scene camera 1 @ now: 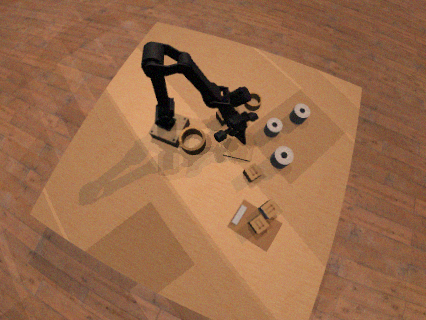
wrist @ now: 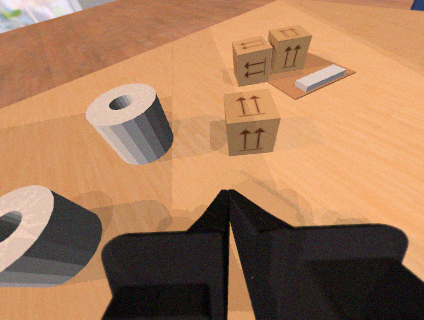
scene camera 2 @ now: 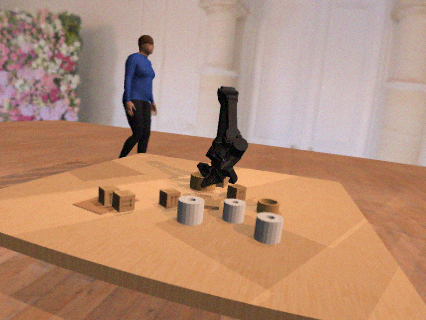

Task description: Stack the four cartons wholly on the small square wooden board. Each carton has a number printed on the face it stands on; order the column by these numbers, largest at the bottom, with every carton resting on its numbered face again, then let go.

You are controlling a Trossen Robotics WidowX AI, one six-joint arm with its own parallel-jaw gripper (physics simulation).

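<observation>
My gripper is shut and empty, above the table. One carton stands on the square board, its side arrows pointing up. A second carton stands beside it at the board's edge, its arrows sideways; whether it overlaps the board is unclear. A third carton stands off the board, arrows up. A fourth carton stands near the arm, mostly hidden in scene camera 1. No numbers are visible.
A white bar lies on the board. Three white rolls stand at the right in scene camera 1. A large ring is by the arm's base, a smaller ring near the rolls. A person stands beyond the table.
</observation>
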